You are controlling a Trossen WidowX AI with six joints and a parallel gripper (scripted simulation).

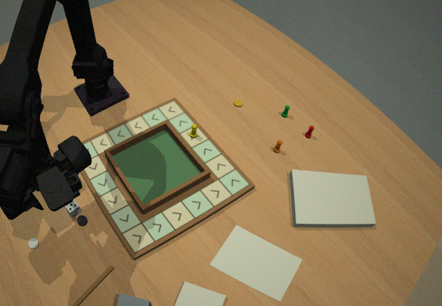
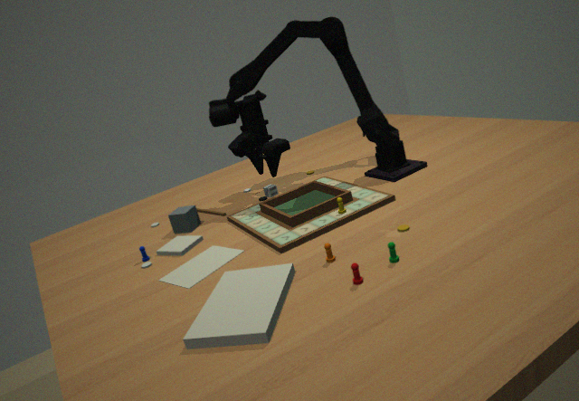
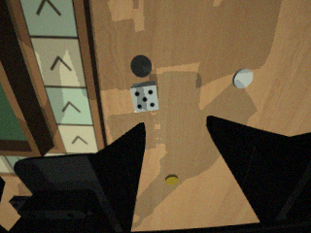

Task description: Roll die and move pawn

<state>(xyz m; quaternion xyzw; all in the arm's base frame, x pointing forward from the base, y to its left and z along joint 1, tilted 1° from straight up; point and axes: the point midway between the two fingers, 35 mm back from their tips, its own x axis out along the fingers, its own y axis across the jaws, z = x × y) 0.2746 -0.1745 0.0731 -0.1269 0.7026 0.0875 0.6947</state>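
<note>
Now: the grey die 1 cm ahead of my gripper tip, 3 cm to the left of it and 3 cm below it. Also, from my gripper tip: stick (18 cm ahead, 2 cm to the right, 4 cm below); black disc (4 cm ahead, 4 cm to the left, 4 cm below); green dice tray (1 cm behind, 23 cm to the left, 4 cm below).
</note>
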